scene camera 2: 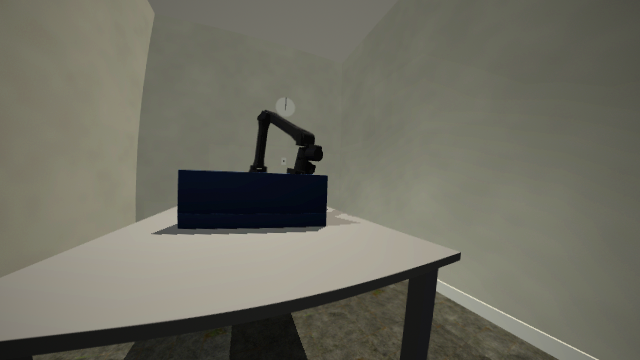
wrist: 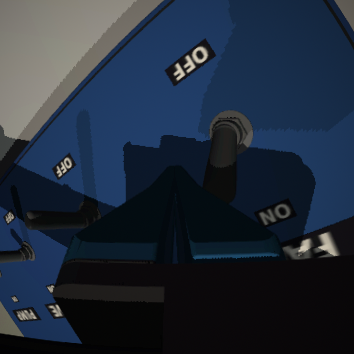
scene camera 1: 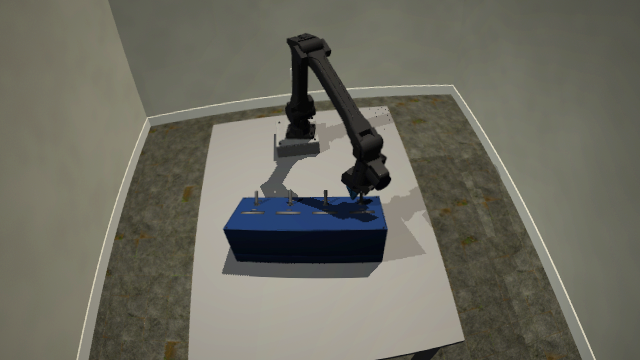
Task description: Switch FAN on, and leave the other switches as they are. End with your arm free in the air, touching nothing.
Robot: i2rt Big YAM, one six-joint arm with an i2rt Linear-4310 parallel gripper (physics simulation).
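Places are measured from the arm's base along level axes (x ahead, y left, z up), in centimetres.
Pixels of known places: gripper, fingertip midpoint: (wrist: pixel 174 176) (scene camera 1: pixel 353 199); arm's base, link origin: (scene camera 1: pixel 300 132).
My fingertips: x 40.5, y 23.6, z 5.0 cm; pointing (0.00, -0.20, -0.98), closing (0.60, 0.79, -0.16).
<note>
Ahead of a thing's pixels: the offset from my fingertips to its top centre. "spot": to the spot under its first point. Level surfaces: height alone.
The blue switch box (scene camera 1: pixel 305 246) (scene camera 2: pixel 252 197) (wrist: pixel 130 95) stands on the table with several levers in a row. The FAN lever {dx -0.2, dy +2.7, dz +2.9 cm} (scene camera 1: pixel 361 199) (wrist: pixel 223 160) is at the right end in scene camera 1. In the wrist view it runs from its round base down towards the ON label {spot: dx +4.3, dy +3.1, dz +0.2 cm} (wrist: pixel 275 212), away from the OFF label {spot: dx -3.2, dy +2.6, dz -3.9 cm} (wrist: pixel 190 62); its exact lean is hard to tell. My gripper (scene camera 1: pixel 353 194) (wrist: pixel 174 176) is shut and empty. Its fingertips are low over the box, close beside the FAN lever; contact cannot be told. The box hides them in scene camera 2.
The neighbouring lever {dx -0.7, dy -9.3, dz +1.6 cm} (scene camera 1: pixel 325 197) (wrist: pixel 57 219) stands left of FAN. Two more levers (scene camera 1: pixel 290 197) (scene camera 1: pixel 256 198) stand further left. The box is on the white table {dz -11.6 cm} (scene camera 1: pixel 320 310) (scene camera 2: pixel 225 270). The arm's base (scene camera 1: pixel 298 147) is behind the box.
</note>
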